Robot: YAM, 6 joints.
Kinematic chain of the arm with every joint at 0, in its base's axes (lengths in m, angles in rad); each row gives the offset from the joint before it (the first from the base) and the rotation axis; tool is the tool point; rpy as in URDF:
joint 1: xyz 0 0 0.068 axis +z
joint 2: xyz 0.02 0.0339 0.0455 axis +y
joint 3: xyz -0.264 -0.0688 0 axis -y
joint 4: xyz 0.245 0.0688 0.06 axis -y
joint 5: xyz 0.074 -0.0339 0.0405 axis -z
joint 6: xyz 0.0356 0 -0.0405 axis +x
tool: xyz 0 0 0 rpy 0 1.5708 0
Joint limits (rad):
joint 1: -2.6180..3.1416
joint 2: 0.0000..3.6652
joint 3: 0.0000..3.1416
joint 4: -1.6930..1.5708
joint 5: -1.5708..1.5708
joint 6: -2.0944..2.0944
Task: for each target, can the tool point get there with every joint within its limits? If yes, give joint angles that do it. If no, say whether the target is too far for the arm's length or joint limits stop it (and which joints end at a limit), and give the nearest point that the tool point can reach.
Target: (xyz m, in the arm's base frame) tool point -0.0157 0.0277 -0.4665
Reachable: no: joint limits stop it (at a limit: joint 2) | nearest point -0.0449 0.0792 -0.3442 | short by 0.136 m
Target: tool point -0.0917 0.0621 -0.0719
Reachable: yes | joints 2.4740 2.5372 0.2902 0.4893 -0.2274 -1.4566
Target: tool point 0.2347 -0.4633 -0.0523
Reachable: yes | joints -1.1534 2.8339 1.7589 0.4269 -0.8507 0.0952
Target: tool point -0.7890 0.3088 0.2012
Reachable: no: too far | nearest point -0.5982 0.2341 0.1795 | short by 0.206 m
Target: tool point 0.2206 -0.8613 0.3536
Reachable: no: too far | nearest point 0.1546 -0.6038 0.2802 | short by 0.276 m
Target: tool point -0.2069 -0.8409 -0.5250
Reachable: no: too far | nearest point -0.1262 -0.5131 -0.2480 | short by 0.437 m
